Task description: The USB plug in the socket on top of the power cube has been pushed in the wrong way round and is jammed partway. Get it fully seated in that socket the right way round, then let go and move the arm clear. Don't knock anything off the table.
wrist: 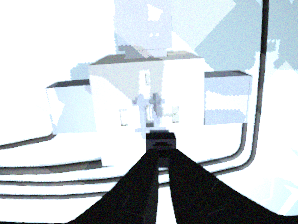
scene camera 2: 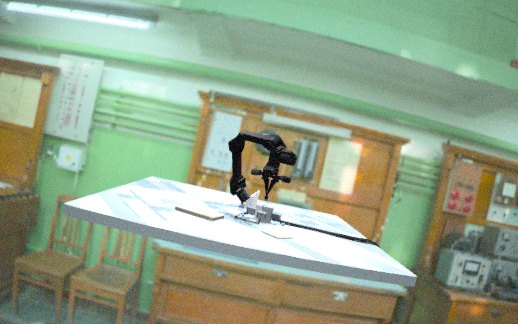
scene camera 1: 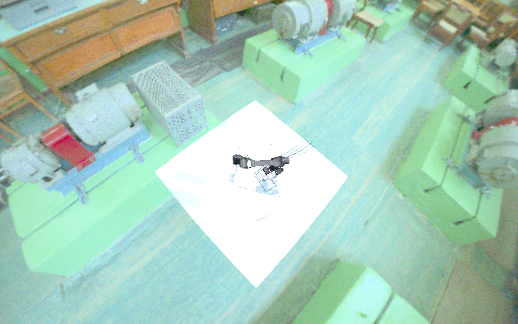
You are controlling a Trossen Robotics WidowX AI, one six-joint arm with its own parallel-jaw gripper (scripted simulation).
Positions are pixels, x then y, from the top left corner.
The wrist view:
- my gripper: 162,157
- dark USB plug: 161,139, held by my gripper
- pale power cube: 179,77
